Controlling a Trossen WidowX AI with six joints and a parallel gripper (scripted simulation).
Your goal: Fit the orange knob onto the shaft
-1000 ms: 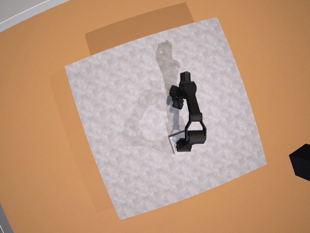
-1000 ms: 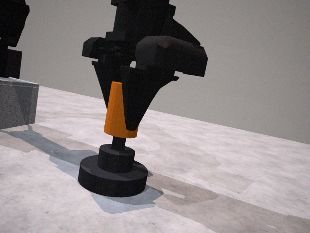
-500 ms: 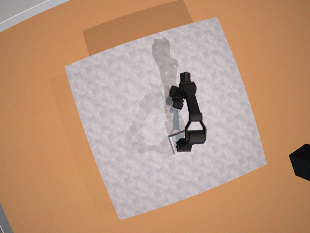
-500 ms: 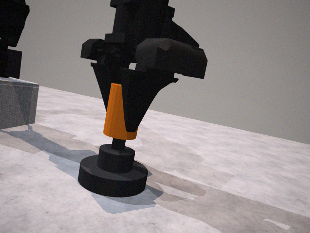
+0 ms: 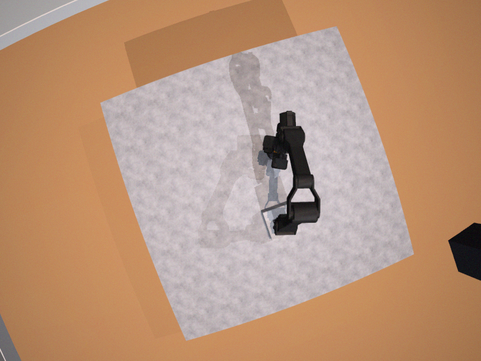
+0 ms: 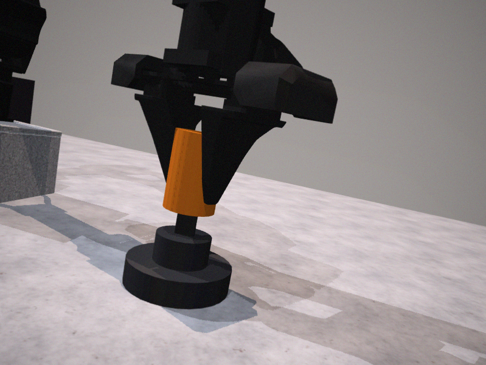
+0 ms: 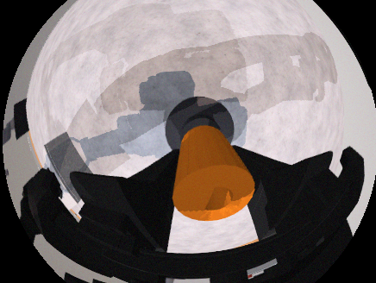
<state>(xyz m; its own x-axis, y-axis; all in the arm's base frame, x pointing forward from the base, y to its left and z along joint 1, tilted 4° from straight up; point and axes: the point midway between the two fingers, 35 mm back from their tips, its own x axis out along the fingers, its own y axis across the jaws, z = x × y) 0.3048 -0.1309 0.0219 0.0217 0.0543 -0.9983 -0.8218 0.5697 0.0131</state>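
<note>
My gripper tip is now 20 mm below the orange knob. Round my gripper tip: round pedestal: 40 mm below.
</note>
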